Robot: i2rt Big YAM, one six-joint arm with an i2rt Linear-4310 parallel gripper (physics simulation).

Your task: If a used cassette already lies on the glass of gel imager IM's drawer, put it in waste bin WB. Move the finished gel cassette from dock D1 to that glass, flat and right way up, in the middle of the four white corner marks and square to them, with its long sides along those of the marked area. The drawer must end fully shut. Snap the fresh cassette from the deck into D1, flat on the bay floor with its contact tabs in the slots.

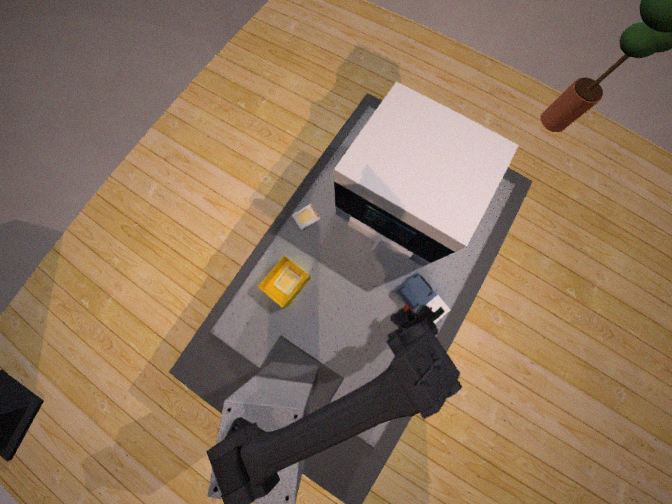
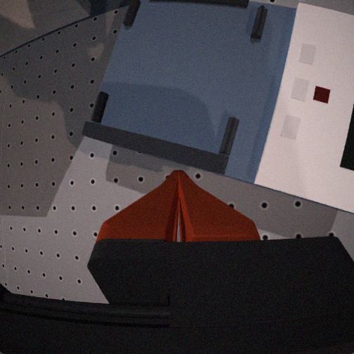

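Observation:
My gripper (image 1: 407, 309) (image 2: 177, 178) is shut and empty, its orange fingertips together beside the near dark rail of dock D1. The dock (image 1: 415, 288) (image 2: 195, 65) has a blue bay with dark rails and small dark posts; no cassette shows in the visible part of its bay. Gel imager IM (image 1: 428, 162) is a white box with a black front; its drawer glass does not show. A cassette (image 1: 306, 216) with a pale yellow middle lies on the deck left of the imager. Yellow waste bin WB (image 1: 269, 291) holds another cassette (image 1: 287, 279) with a light frame.
The dock's white panel (image 1: 440, 307) (image 2: 305, 105) adjoins the bay on the right. A pale strip (image 1: 360, 226) runs along the foot of the imager's front. The arm reaches over the perforated deck (image 1: 336, 320) (image 2: 55, 250) from its base plate (image 1: 265, 393). A potted plant (image 1: 569, 105) stands at upper right.

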